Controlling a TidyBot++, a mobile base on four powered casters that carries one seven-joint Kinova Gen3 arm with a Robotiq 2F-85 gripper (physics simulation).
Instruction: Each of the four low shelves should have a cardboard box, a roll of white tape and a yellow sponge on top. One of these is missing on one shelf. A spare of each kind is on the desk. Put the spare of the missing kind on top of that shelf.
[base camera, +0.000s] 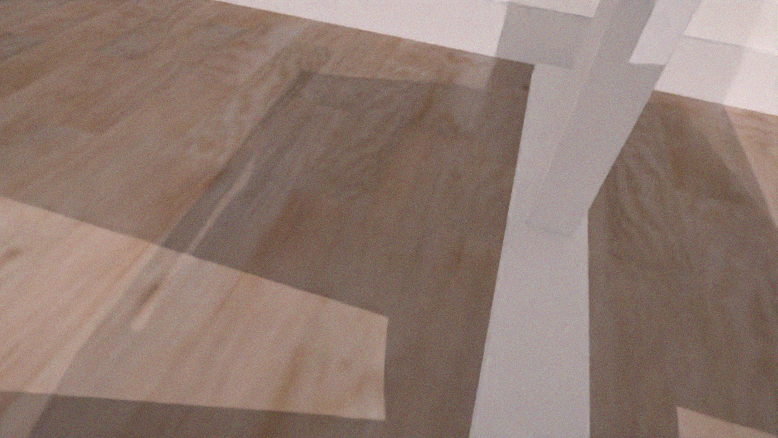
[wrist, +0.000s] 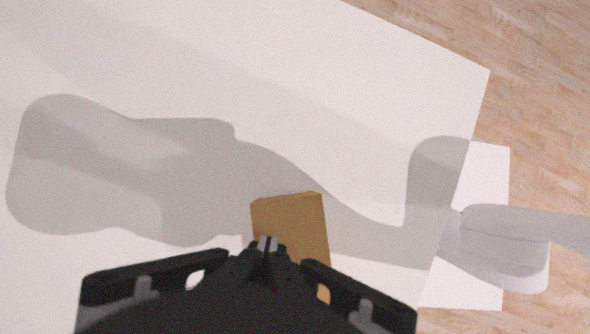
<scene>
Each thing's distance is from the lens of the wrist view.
my gripper (wrist: 267, 248): 17 cm
brown cardboard box (wrist: 298, 220): 17 cm
</scene>
